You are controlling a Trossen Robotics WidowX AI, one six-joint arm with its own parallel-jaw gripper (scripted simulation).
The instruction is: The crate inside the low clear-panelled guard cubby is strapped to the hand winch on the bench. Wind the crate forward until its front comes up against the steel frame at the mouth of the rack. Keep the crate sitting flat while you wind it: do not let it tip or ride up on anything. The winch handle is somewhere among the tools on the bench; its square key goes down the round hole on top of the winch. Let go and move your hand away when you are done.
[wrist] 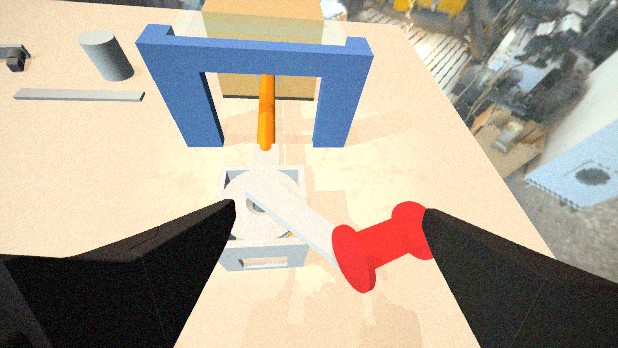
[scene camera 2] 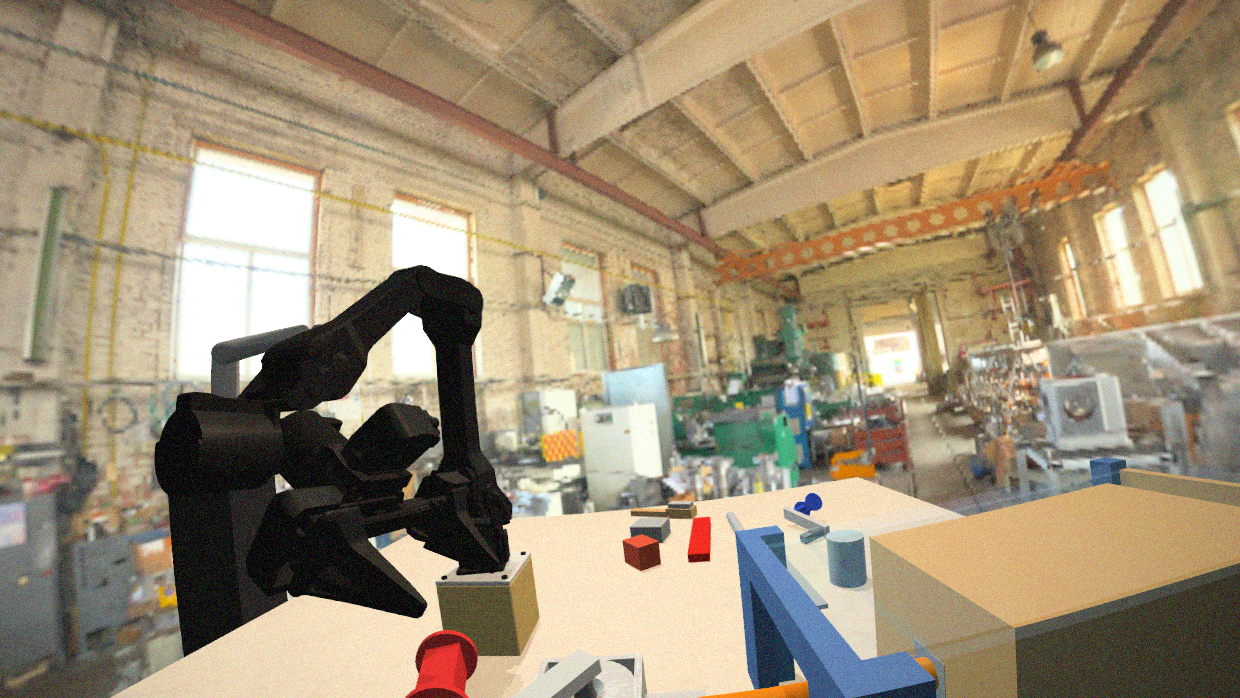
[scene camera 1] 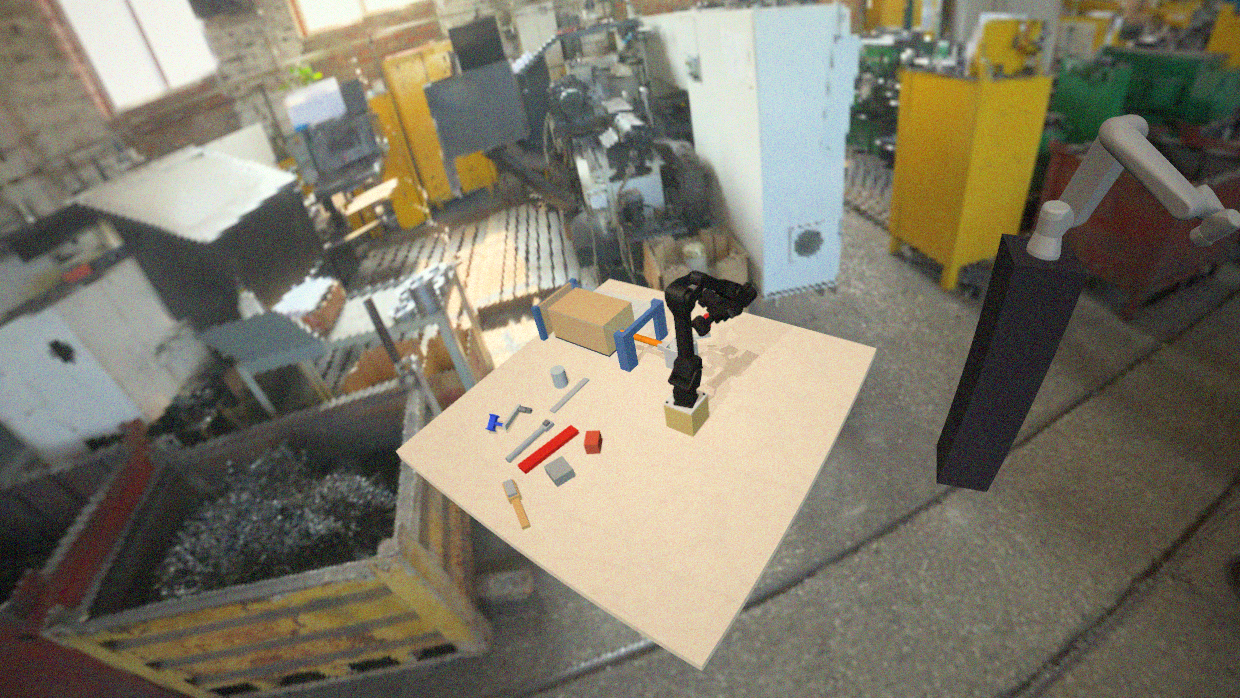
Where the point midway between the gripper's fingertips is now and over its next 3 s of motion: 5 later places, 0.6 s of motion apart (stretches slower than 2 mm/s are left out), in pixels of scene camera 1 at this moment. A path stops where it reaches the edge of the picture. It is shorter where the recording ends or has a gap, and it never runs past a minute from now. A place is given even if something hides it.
The gripper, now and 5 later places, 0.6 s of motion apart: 699, 318; 694, 318; 691, 313; 691, 310; 693, 331; 693, 337
